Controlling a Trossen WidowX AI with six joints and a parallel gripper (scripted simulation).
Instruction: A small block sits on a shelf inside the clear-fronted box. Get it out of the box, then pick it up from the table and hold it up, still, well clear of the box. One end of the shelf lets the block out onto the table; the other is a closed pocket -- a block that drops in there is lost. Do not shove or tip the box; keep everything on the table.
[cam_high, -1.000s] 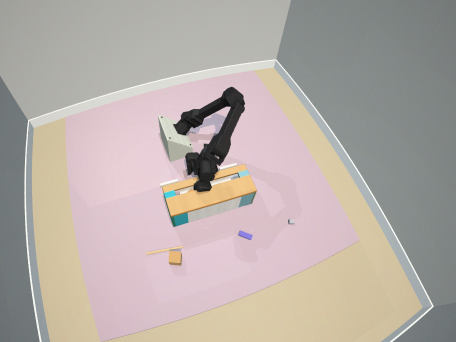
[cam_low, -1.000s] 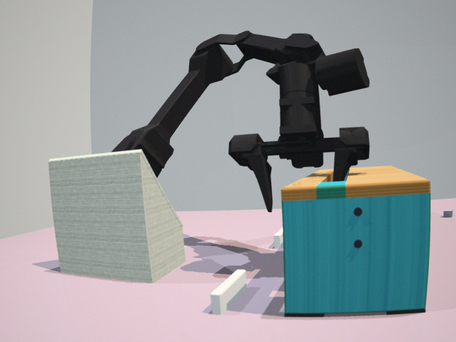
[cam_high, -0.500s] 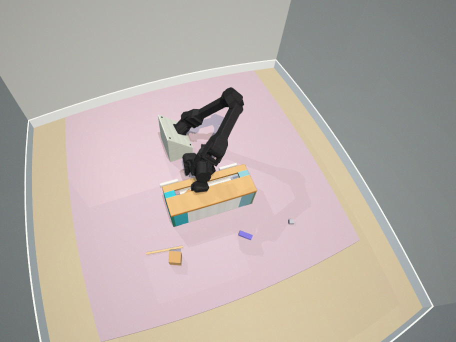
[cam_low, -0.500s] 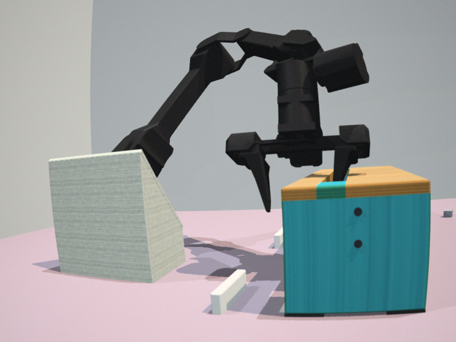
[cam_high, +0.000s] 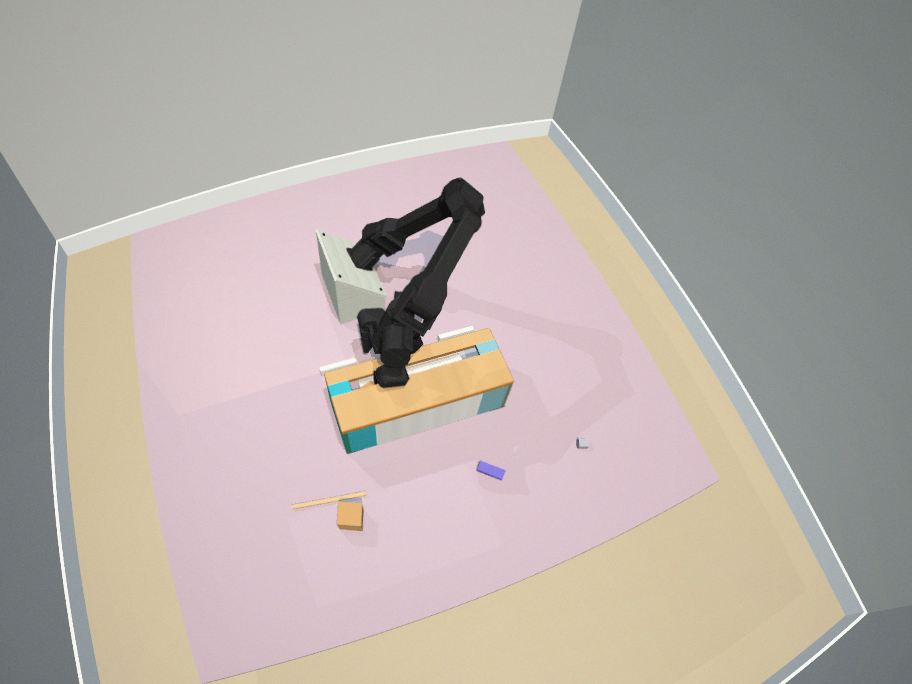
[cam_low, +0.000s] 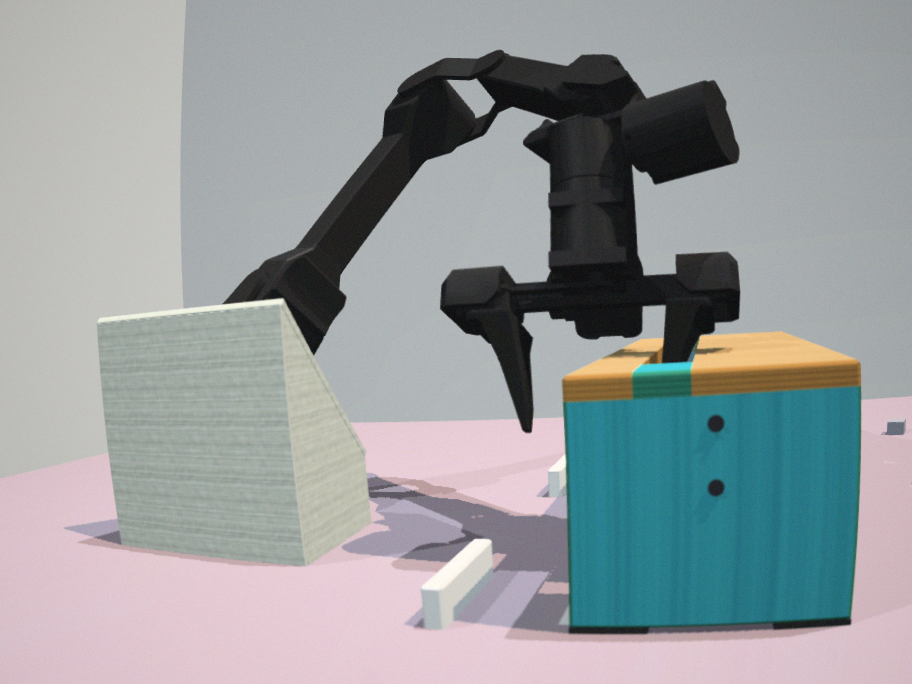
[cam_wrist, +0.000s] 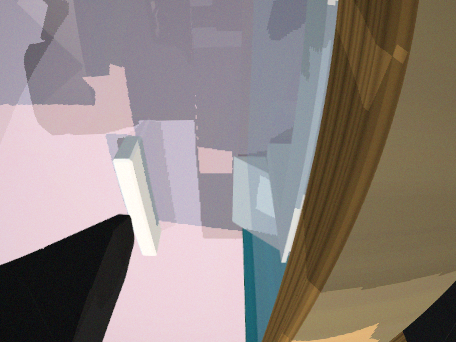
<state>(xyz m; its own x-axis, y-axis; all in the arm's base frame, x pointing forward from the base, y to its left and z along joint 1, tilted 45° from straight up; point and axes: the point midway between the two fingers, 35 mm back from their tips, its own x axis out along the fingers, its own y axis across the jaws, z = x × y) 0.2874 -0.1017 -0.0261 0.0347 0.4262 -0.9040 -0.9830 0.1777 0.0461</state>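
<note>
My gripper tip is now 50 mm short of the small block and 30 mm to the left of it. The rest, counted from my gripper tip: thin stick 210 mm to the right, 210 mm ahead, 80 mm below; box 80 mm to the left, 50 mm ahead, 30 mm below.
</note>
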